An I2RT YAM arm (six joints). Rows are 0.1 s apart.
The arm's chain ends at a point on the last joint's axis. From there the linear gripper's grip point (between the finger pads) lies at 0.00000 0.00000 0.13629 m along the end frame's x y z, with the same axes.
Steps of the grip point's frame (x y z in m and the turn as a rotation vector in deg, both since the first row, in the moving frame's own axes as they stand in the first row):
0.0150 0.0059 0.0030 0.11 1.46 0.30
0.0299 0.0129 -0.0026 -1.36 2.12 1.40
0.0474 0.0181 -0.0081 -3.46 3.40 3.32
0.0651 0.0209 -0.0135 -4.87 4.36 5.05
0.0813 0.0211 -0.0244 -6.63 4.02 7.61
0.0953 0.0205 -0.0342 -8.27 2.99 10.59
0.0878 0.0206 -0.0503 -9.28 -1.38 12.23
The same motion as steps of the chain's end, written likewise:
0.0115 0.0062 0.0030 0.11 1.46 0.30
0.0249 0.0096 -0.0025 -1.36 2.12 1.40
0.0396 0.0096 -0.0076 -3.46 3.40 3.32
0.0553 0.0089 -0.0126 -4.87 4.36 5.05
0.0728 0.0048 -0.0232 -6.63 4.02 7.61
0.0901 0.0004 -0.0326 -8.27 2.99 10.59
0.0934 -0.0009 -0.0485 -9.28 -1.38 12.23

